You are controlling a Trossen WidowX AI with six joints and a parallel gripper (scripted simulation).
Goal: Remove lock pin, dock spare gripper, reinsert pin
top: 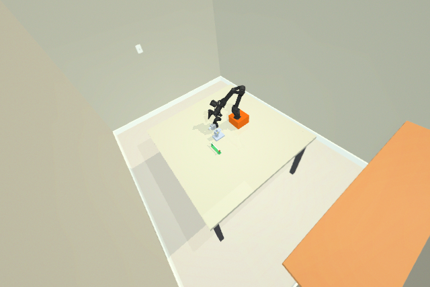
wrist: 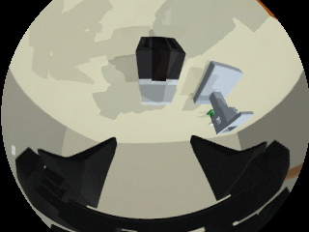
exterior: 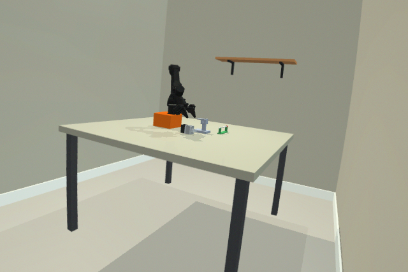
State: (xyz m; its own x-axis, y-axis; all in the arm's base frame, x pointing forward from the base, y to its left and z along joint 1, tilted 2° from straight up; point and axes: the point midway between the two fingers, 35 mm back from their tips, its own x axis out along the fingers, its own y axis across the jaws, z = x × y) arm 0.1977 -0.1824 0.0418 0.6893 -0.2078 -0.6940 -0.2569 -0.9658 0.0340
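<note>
My gripper tip is 9 cm above the spare gripper, 1 cm to the right of it and 1 cm past it. Round my gripper tip: grey mount (13 cm to the left, 6 cm below, 5 cm ahead).
</note>
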